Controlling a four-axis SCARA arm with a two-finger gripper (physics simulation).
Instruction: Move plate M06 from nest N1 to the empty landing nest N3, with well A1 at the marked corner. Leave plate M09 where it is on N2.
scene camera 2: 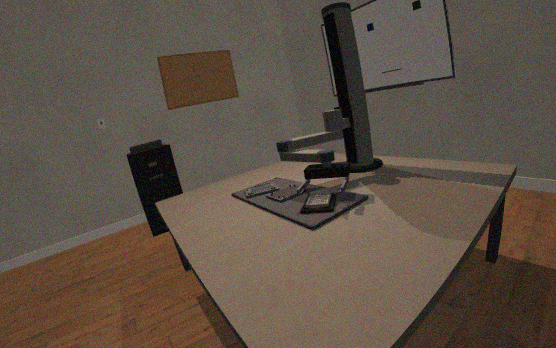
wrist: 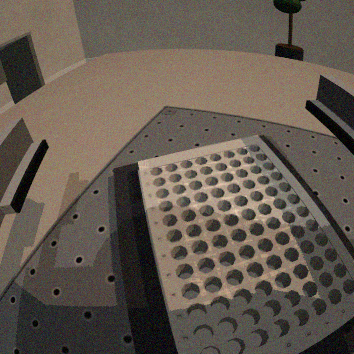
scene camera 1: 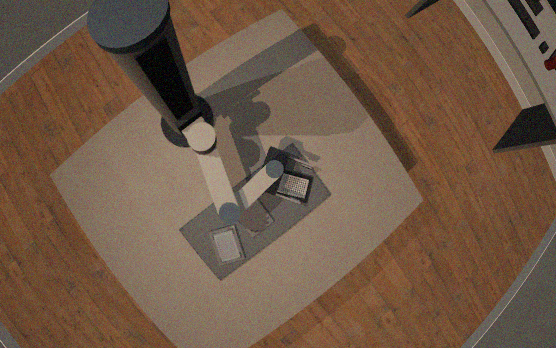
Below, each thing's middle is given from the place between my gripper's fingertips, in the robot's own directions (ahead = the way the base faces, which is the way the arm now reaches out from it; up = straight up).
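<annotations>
The black-framed well plate [wrist: 241, 250] is there, 30 mm behind my hand and 40 mm to the right of it. I also find that the plate sits 50 mm below my hand.
</annotations>
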